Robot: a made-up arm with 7 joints.
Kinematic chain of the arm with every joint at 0, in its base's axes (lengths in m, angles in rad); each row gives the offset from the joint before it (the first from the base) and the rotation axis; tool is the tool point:
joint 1: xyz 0 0 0.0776 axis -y
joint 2: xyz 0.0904 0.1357 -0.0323 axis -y
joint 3: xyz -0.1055 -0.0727 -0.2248 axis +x
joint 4: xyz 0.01 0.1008 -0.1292 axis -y
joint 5: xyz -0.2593 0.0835 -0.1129 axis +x
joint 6: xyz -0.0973 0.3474 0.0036 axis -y
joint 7: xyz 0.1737 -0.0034 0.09 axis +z
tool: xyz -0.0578 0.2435 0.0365
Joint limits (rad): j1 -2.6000..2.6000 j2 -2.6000..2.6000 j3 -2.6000..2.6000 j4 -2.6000..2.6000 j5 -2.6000..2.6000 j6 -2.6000..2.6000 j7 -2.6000..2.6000
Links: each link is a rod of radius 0.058 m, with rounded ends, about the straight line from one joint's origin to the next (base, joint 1, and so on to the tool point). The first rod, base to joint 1, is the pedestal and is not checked.
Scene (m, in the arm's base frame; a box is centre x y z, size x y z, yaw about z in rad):
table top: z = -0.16
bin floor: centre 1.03 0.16 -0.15 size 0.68 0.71 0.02 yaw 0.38
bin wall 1: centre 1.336 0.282 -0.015 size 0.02 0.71 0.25 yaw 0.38
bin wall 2: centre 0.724 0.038 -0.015 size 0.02 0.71 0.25 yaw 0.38
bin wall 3: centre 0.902 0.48 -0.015 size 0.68 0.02 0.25 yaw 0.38
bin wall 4: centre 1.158 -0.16 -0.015 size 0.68 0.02 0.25 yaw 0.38
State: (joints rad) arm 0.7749 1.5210 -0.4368 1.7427 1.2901 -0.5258 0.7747
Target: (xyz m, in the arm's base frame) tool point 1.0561 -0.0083 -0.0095
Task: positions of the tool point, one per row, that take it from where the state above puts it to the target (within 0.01 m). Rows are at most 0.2 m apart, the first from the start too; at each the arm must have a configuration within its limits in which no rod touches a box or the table.
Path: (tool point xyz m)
1: 1.0146 0.0094 0.1574
2: 1.0561 -0.0083 -0.0095

